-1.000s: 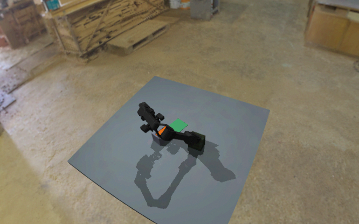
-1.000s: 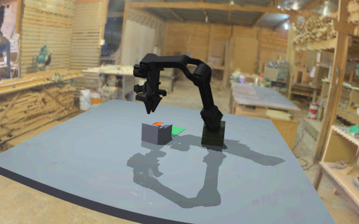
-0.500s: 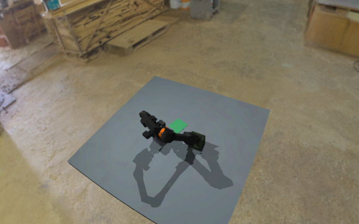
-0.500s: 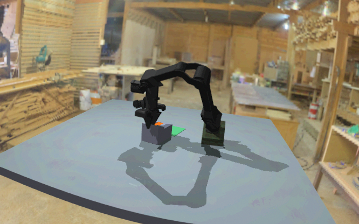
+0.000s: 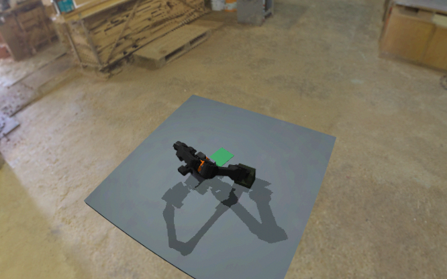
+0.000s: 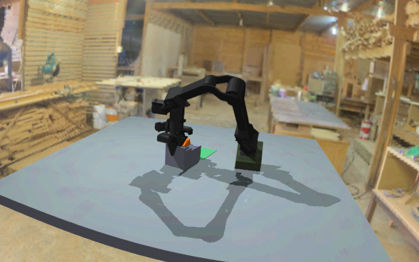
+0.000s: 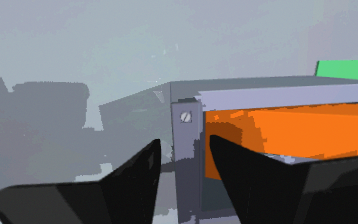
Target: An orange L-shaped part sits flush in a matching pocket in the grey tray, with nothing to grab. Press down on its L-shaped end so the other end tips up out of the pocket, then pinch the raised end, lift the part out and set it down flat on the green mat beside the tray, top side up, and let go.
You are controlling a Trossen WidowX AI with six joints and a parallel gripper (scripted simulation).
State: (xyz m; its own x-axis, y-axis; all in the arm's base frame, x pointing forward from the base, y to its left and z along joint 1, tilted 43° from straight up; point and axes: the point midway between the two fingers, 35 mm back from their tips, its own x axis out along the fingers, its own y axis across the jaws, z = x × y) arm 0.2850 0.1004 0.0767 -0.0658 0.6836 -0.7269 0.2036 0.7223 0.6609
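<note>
My gripper tip is now 20 mm past the orange l-shaped part and 50 mm to the left of it. From my gripper tip the other things lie so: green mat (50 mm behind, 220 mm to the right, 60 mm below).
</note>
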